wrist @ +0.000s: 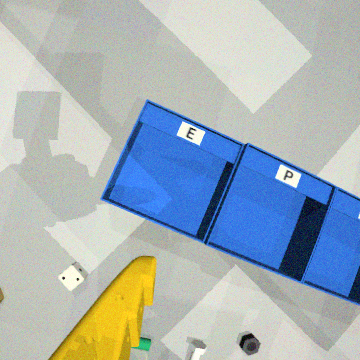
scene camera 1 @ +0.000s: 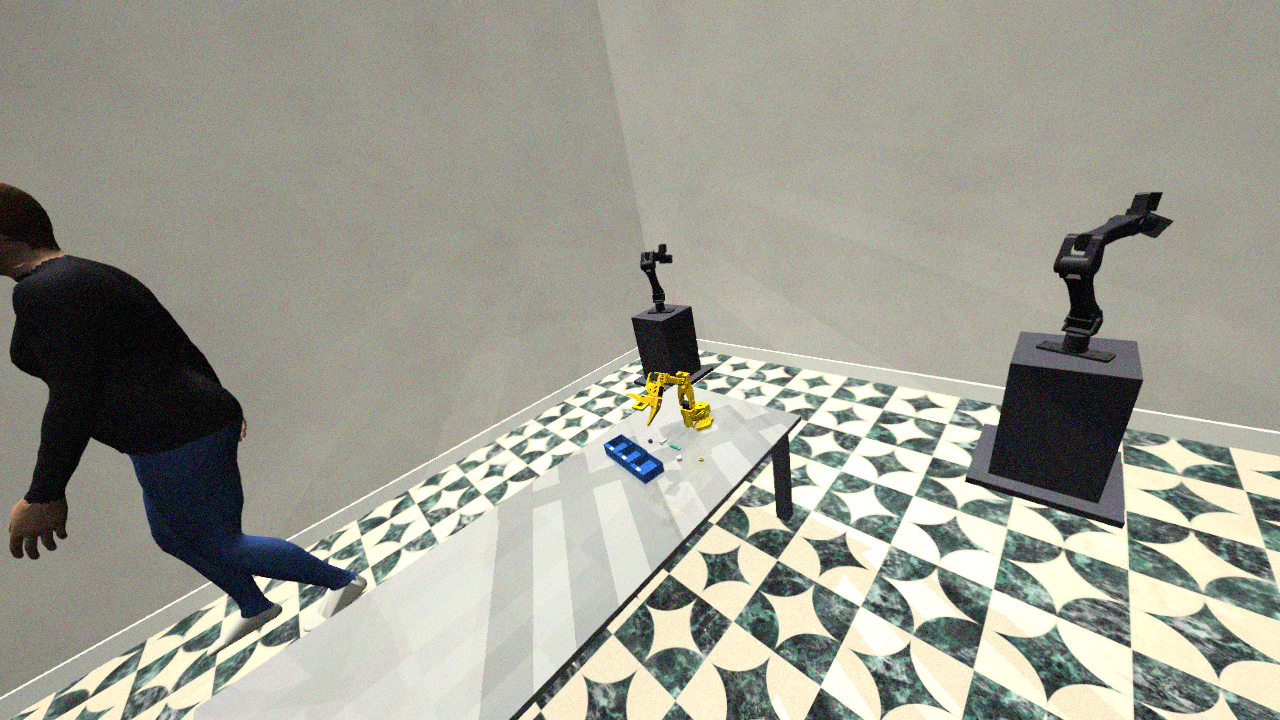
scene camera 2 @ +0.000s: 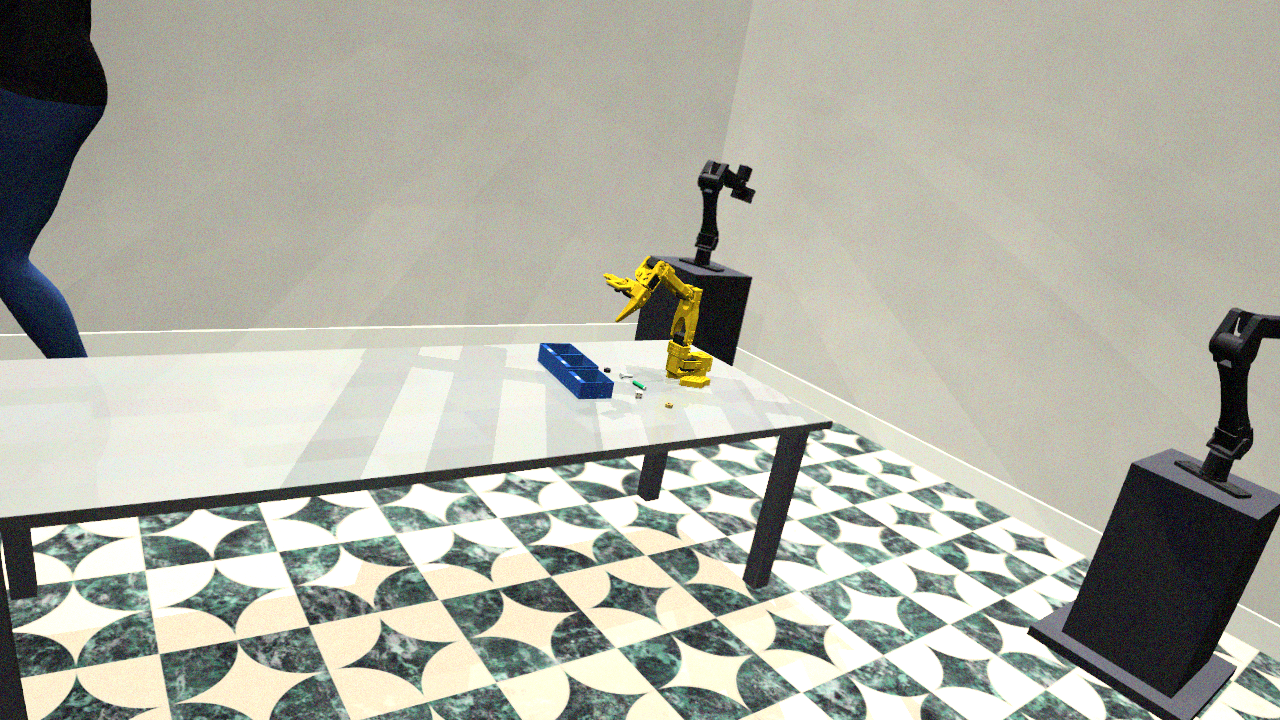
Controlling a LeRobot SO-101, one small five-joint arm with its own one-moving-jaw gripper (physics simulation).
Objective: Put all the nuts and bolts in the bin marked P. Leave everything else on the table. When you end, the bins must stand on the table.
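Places are measured from the arm's base along level axes (x back, y left, z down), in millimetres.
Where they show: hand, its tool point: (wrist: 154, 274) (scene camera 1: 647, 424) (scene camera 2: 616, 320); arm's base, origin of its link: (scene camera 1: 696, 425) (scene camera 2: 681, 380).
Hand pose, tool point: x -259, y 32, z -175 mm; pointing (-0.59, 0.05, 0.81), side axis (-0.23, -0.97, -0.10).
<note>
Each offset is from my tool point to the top centre of the thing. "spot": to the spot under its first point.
My gripper (scene camera 1: 640, 409) (scene camera 2: 612, 299) is fully open and empty, high above the table; one notched jaw (wrist: 107, 320) shows in the wrist view. The blue bin P {dx -33, dy -89, dz +129 mm} (wrist: 260, 220) (scene camera 1: 630, 454) is the middle compartment; its visible floor is bare. A black hex nut {dx +87, dy -120, dz +167 mm} (wrist: 249, 343) (scene camera 1: 650, 440) (scene camera 2: 606, 369) lies on the table near the bins. A whitish bolt-like piece {dx +113, dy -73, dz +162 mm} (wrist: 197, 352) (scene camera 1: 663, 440) (scene camera 2: 624, 376) lies beside it, cut off in the wrist view. A small brass-coloured piece {dx +107, dy +114, dz +167 mm} (scene camera 1: 700, 459) (scene camera 2: 668, 405) lies farther out; its shape is too small to tell.
Bin E {spot: dx -44, dy +0, dz +168 mm} (wrist: 165, 170) adjoins P on one side, a third bin {spot: dx -13, dy -177, dz +168 mm} (wrist: 332, 255) on the other; all stand on the table. A white die {dx +65, dy +49, dz +159 mm} (wrist: 72, 277) (scene camera 1: 679, 458) (scene camera 2: 638, 394) and a green cylinder {dx +109, dy -8, dz +165 mm} (wrist: 144, 343) (scene camera 1: 675, 446) (scene camera 2: 639, 385) lie near the bins.
</note>
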